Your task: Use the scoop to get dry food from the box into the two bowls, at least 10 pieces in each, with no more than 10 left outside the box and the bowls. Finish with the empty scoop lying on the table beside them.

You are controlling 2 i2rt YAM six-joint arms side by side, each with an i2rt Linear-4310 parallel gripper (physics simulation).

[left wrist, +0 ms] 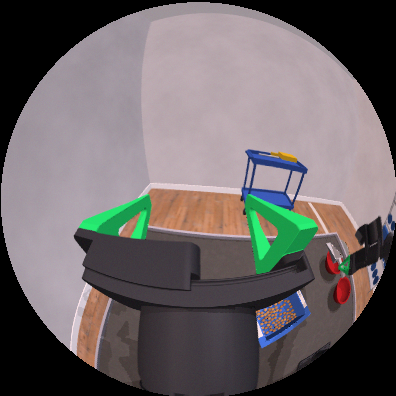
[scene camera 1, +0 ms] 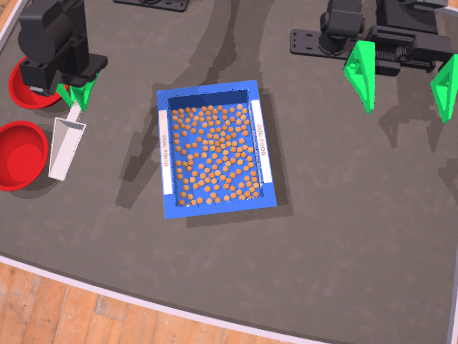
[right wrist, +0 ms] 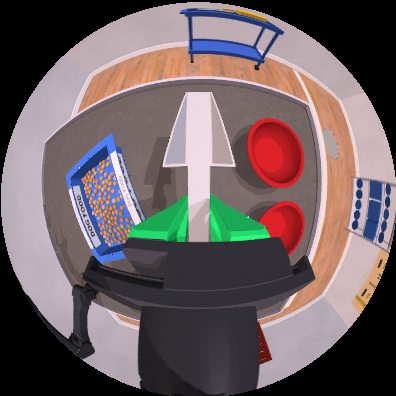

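Pixels of known places: left gripper, between the fingertips: (left wrist: 197,199) (scene camera 1: 409,116); right gripper, between the fingertips: (left wrist: 339,266) (scene camera 1: 79,108) (right wrist: 198,199); left arm's base, origin of its link: (scene camera 1: 330,46).
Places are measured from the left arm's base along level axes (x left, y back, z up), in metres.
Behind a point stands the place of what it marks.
Observation:
My right gripper (scene camera 1: 77,97) {x -0.489, y -0.309, z 0.179 m} (right wrist: 198,199) {x -0.489, y -0.309, z 0.179 m} is shut on the handle of the white scoop (scene camera 1: 66,148) {x -0.503, y -0.382, z 0.163 m} (right wrist: 200,125) {x -0.504, y -0.388, z 0.163 m} and holds it above the table, between the bowls and the box. The scoop shows no food in it. One red bowl (scene camera 1: 20,155) {x -0.691, y -0.352, z 0.003 m} (right wrist: 272,152) {x -0.687, y -0.371, z 0.003 m} and another red bowl (scene camera 1: 37,97) {x -0.689, y -0.203, z 0.003 m} (right wrist: 284,227) {x -0.710, y -0.166, z 0.004 m} stand at the left in scene camera 1; no pieces show in their visible parts. The second is partly hidden by the right arm. The blue box (scene camera 1: 220,209) {x -0.222, y -0.440, z 0.063 m} (left wrist: 262,342) {x -0.181, y -0.177, z 0.064 m} (right wrist: 107,258) {x -0.227, y -0.175, z 0.064 m} holds many orange pieces. My left gripper (scene camera 1: 407,95) {x 0.001, y -0.390, z 0.407 m} (left wrist: 197,199) {x 0.001, y -0.390, z 0.407 m} is open and empty, right of the box.
The dark table (scene camera 1: 320,260) {x -0.015, y -0.512, z 0.000 m} has a pale edge, with wooden floor (scene camera 1: 45,300) beyond. The left arm's base plate (scene camera 1: 306,42) {x -0.061, y -0.003, z 0.010 m} is at the upper right in scene camera 1. A blue cart (left wrist: 275,161) (right wrist: 225,49) stands beyond the table.

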